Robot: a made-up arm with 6 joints.
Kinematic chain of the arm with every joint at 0, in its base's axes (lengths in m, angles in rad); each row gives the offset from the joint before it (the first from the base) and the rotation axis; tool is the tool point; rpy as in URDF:
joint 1: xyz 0 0 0.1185 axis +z
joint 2: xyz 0 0 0 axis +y
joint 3: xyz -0.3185 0 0.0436 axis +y
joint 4: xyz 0.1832 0 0.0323 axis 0.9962 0 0.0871
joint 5: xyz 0 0 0 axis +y
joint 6: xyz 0.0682 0 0.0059 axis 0.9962 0 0.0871
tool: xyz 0 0 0 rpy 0 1.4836 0
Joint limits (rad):
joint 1: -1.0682..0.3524
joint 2: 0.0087..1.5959
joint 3: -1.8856..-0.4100
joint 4: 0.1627..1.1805
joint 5: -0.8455..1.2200
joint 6: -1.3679..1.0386
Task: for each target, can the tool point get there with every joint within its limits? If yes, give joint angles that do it. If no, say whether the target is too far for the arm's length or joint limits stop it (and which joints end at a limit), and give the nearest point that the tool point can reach.
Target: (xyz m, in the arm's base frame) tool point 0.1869 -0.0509 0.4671
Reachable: yes | joints -0.4421 1.2999 -1.4085 0.8112 0.7524 -0.5990
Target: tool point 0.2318 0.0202 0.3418
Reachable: yes | joints -0.0550 1.4720 -1.0073 0.8882 0.6674 0.7417
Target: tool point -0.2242 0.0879 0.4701
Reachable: yes | joints -0.2904 0.2411 -1.5613 0.5026 0.6518 -0.5083
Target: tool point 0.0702 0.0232 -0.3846
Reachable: no: joint limits stop it (at a limit: joint 2, joint 3, joint 4) | nearest point 0.1362 0.0450 0.2103 | short by 0.599 m
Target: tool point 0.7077 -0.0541 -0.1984
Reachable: no: too far | nearest point 0.2341 -0.0179 0.2592 | short by 0.660 m
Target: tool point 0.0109 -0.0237 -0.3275
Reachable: no: joint limits stop it (at a limit: joint 1, joint 2, joint 3, joint 4) | nearest point 0.0723 -0.1172 0.2112 | short by 0.550 m
